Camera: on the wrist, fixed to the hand. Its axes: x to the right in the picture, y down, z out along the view.
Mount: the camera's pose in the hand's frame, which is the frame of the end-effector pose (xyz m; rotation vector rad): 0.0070 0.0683 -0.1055 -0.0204 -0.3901 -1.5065
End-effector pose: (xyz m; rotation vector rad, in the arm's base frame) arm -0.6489 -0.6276 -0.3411 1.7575 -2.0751 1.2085
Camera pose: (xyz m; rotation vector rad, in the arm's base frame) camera -0.7495 -0.5646 -0.2992 2.6642 -0.3138 0.3380
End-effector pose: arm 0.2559 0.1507 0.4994 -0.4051 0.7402 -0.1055
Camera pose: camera 0.1867 0.1778 0.3978 -0.9026 -0.0846 -1.3890
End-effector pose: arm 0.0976 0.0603 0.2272 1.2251 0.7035 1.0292
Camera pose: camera -0.0095 0.1110 0.2695 0.5246 0.9953 -0.4387
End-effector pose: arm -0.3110 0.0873 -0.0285 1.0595 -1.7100 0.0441
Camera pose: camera -0.2769 0.1772 0.0527 2.1621 -0.8170 -1.1723
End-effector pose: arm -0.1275 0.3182 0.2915 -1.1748 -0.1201 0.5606
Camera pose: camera -0.1062 0.2513 0.1870 -0.6891 -1.2192 -0.5688
